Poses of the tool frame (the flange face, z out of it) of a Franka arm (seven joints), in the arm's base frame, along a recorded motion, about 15 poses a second.
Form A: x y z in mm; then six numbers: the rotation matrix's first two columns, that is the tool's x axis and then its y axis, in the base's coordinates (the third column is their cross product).
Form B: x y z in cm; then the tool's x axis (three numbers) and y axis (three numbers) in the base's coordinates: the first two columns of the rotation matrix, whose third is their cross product. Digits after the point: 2 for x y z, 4 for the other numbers.
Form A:
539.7, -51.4, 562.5, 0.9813, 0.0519, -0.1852, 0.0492, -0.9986, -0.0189
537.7, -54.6, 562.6, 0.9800, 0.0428, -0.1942, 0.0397, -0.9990, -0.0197
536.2, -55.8, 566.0, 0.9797, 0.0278, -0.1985, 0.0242, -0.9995, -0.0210
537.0, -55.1, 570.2, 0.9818, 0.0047, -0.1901, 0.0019, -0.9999, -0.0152
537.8, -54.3, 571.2, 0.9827, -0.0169, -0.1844, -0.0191, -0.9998, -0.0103
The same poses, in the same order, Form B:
53.97, -5.14, 56.25, 0.9813, 0.0519, -0.1852, 0.0492, -0.9986, -0.0189
53.77, -5.46, 56.26, 0.9800, 0.0428, -0.1942, 0.0397, -0.9990, -0.0197
53.62, -5.58, 56.60, 0.9797, 0.0278, -0.1985, 0.0242, -0.9995, -0.0210
53.70, -5.51, 57.02, 0.9818, 0.0047, -0.1901, 0.0019, -0.9999, -0.0152
53.78, -5.43, 57.12, 0.9827, -0.0169, -0.1844, -0.0191, -0.9998, -0.0103

